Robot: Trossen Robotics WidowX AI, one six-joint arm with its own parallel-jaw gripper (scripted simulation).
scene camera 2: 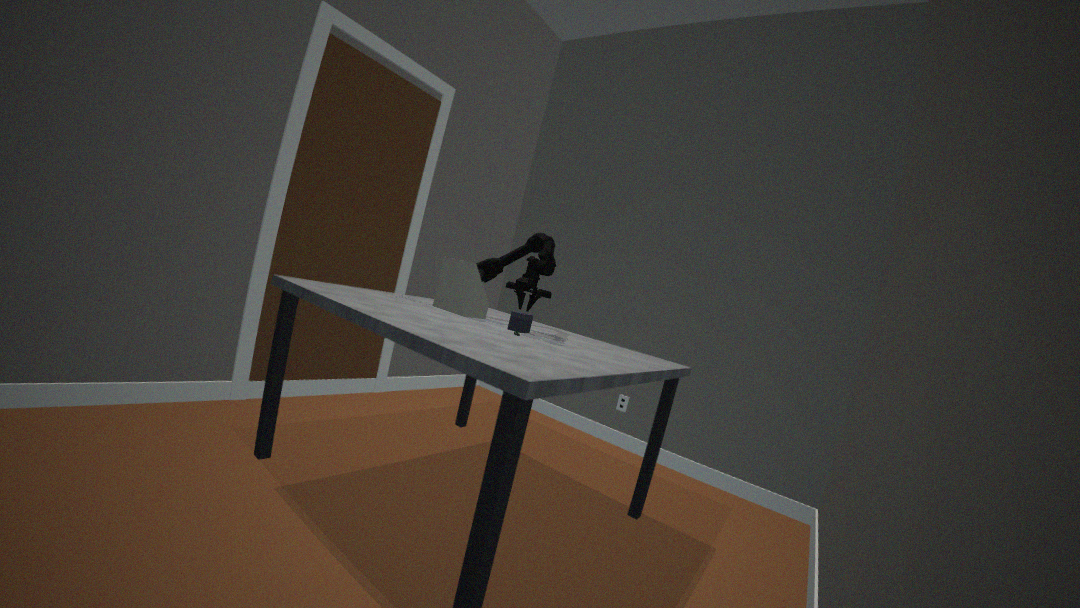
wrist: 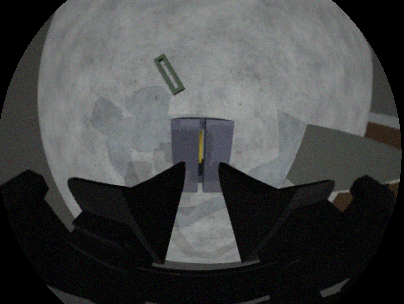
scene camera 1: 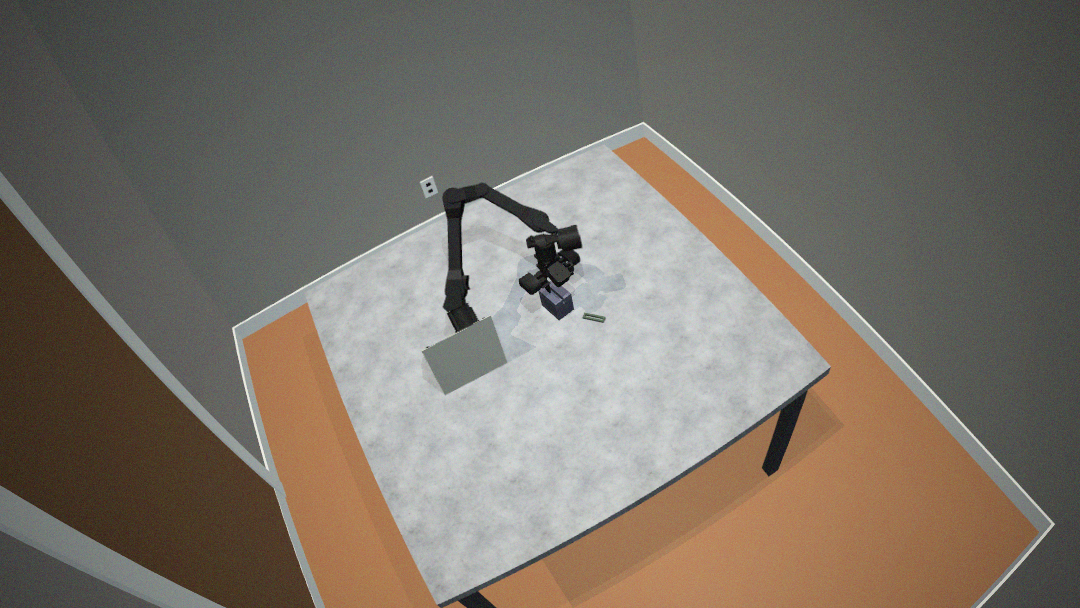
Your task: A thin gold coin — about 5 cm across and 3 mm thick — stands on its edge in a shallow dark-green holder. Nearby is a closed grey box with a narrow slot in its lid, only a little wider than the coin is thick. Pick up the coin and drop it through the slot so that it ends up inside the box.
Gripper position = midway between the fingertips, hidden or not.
In view: the gripper point(scene camera 1: 553, 289).
The gripper also shows in scene camera 2 point(scene camera 2: 523, 310) and in the wrist view point(wrist: 202, 166).
